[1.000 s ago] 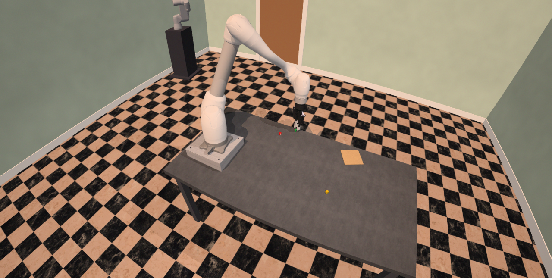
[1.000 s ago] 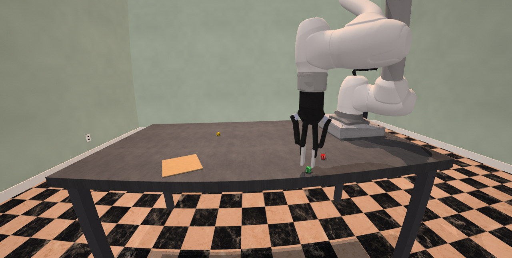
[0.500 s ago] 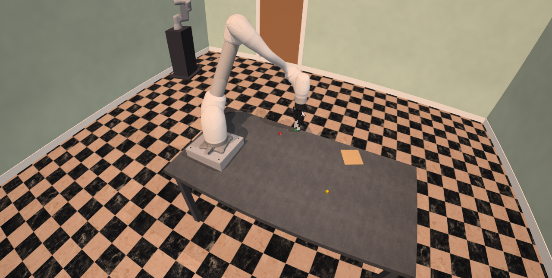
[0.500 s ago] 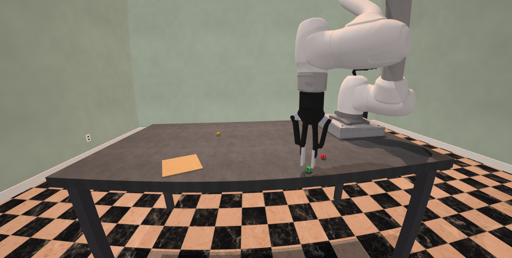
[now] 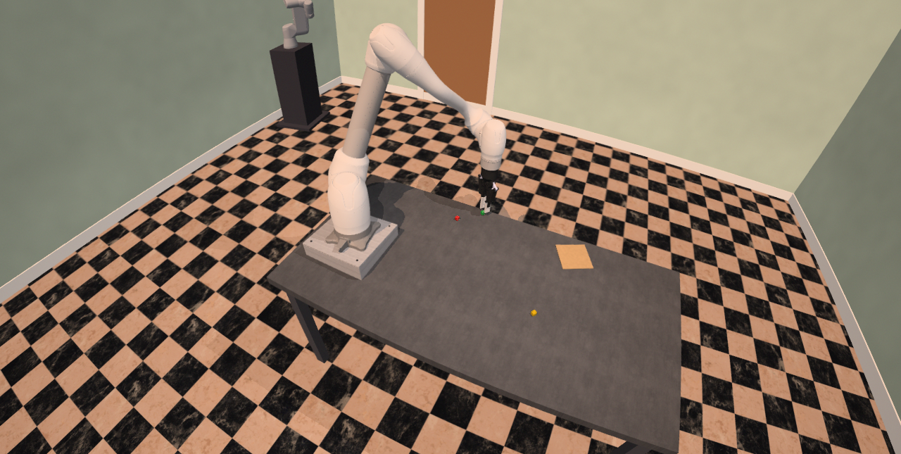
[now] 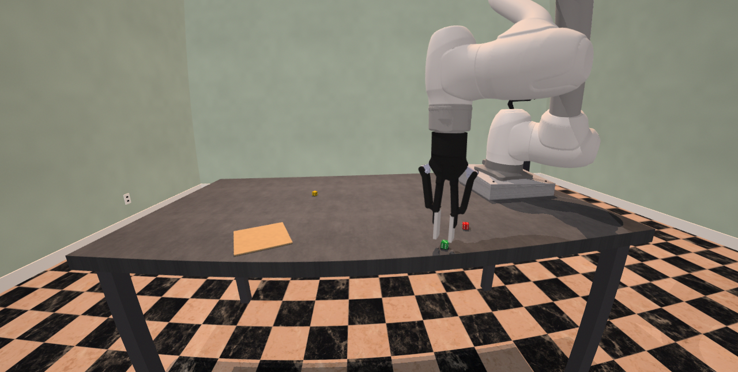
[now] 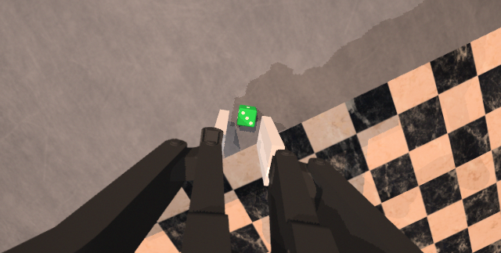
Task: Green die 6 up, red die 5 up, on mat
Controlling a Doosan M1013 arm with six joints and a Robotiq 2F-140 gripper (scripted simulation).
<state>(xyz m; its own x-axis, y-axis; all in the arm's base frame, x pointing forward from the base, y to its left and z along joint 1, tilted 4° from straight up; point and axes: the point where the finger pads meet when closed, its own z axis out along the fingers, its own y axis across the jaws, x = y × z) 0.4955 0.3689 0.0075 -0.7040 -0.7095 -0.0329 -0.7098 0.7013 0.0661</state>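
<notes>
Right now my hand is 1 cm past the green die and 5 cm above it. From my hand the other things lie so: yellow die: 29 cm ahead, 51 cm to the right, 5 cm below; red die: 11 cm behind, 8 cm to the right, 5 cm below; orange mat: 44 cm ahead, 16 cm to the right, 6 cm below.
</notes>
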